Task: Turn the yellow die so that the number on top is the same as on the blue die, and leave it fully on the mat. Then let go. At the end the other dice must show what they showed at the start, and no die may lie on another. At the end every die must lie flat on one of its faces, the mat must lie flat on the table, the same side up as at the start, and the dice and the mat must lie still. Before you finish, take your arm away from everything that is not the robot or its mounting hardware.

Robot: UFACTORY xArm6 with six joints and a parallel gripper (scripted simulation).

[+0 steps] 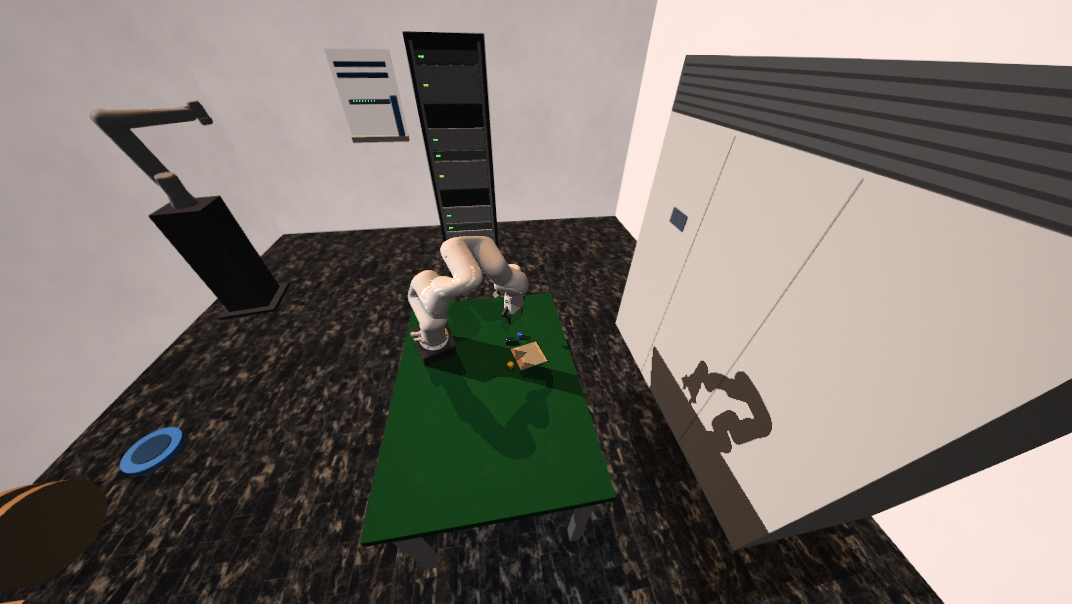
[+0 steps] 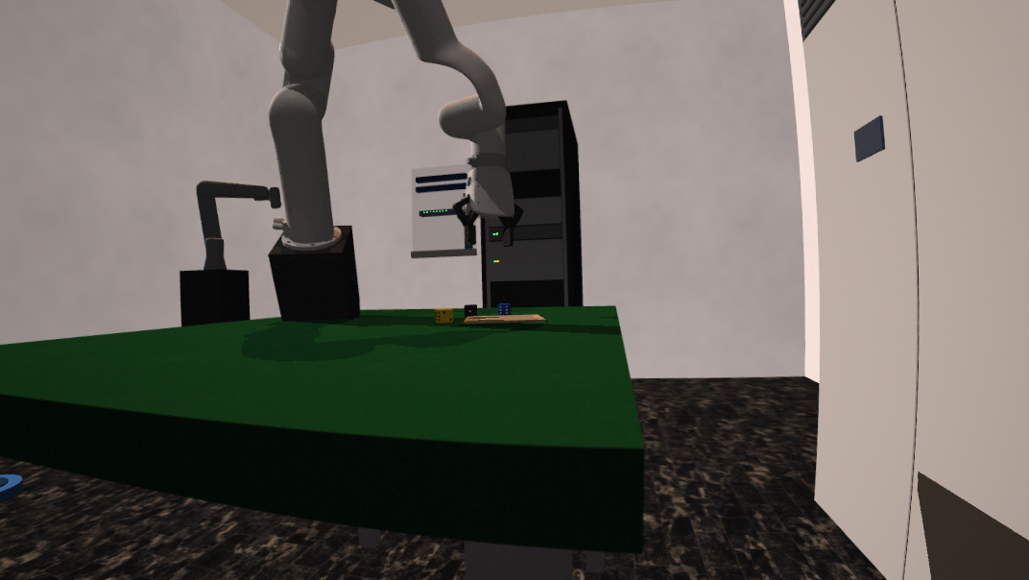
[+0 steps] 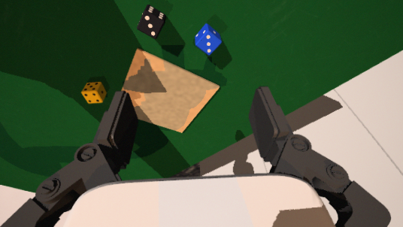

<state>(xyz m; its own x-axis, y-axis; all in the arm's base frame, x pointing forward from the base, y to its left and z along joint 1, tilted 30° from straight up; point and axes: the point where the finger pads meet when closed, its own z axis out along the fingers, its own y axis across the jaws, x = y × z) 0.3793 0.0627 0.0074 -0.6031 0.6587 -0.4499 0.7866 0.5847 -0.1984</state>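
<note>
Right now my hand is 18 cm to the left of the yellow die, 15 cm above it and 7 cm past it. Also, from my hand: black die: 15 cm below, 4 cm behind, 2 cm to the right; blue die: 15 cm below, 3 cm ahead; mat: 16 cm below, 13 cm to the right, 4 cm ahead.
</note>
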